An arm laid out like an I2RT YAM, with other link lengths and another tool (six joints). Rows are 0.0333 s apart.
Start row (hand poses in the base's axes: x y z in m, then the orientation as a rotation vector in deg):
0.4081, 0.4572, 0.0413, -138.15, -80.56, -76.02
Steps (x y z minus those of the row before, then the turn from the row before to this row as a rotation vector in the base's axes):
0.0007, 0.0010, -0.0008, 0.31, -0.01, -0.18
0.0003, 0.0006, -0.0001, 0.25, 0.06, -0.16
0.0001, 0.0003, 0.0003, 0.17, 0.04, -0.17
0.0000, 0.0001, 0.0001, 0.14, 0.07, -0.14
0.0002, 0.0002, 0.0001, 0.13, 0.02, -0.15
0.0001, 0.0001, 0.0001, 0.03, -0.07, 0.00
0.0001, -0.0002, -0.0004, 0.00, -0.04, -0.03
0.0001, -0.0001, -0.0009, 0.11, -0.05, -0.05
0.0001, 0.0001, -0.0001, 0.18, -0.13, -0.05
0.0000, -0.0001, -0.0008, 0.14, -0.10, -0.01
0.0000, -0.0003, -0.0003, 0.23, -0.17, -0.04
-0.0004, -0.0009, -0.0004, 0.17, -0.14, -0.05
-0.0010, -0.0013, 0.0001, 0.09, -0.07, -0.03
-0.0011, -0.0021, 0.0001, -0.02, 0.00, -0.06
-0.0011, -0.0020, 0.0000, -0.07, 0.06, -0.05
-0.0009, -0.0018, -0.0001, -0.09, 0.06, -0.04
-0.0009, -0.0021, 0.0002, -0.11, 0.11, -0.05
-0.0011, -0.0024, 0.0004, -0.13, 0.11, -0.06
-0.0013, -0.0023, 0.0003, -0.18, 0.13, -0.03
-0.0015, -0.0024, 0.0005, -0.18, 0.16, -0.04
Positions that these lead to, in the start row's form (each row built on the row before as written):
0.4088, 0.4582, 0.0405, -138.14, -80.07, -76.19
0.4091, 0.4588, 0.0404, -138.17, -79.64, -76.24
0.4092, 0.4591, 0.0407, -138.25, -79.29, -76.29
0.4092, 0.4592, 0.0408, -138.33, -78.99, -76.28
0.4094, 0.4594, 0.0409, -138.41, -78.70, -76.33
0.4095, 0.4595, 0.0410, -138.37, -78.69, -76.44
0.4096, 0.4593, 0.0406, -138.39, -78.67, -76.50
0.4097, 0.4592, 0.0397, -138.35, -78.52, -76.62
0.4098, 0.4593, 0.0396, -138.24, -78.32, -76.88
0.4098, 0.4592, 0.0388, -138.13, -78.19, -77.07
0.4098, 0.4589, 0.0385, -137.97, -77.96, -77.40
0.4094, 0.4580, 0.0381, -137.86, -77.77, -77.67
0.4084, 0.4567, 0.0382, -137.81, -77.67, -77.81
0.4073, 0.4546, 0.0383, -137.88, -77.63, -77.82
0.4062, 0.4526, 0.0383, -138.00, -77.64, -77.72
0.4053, 0.4508, 0.0382, -138.12, -77.68, -77.61
0.4044, 0.4487, 0.0384, -138.28, -77.71, -77.43
0.4033, 0.4463, 0.0388, -138.46, -77.75, -77.25
0.4020, 0.4440, 0.0391, -138.65, -77.87, -77.01
0.4005, 0.4416, 0.0396, -138.86, -77.97, -76.73

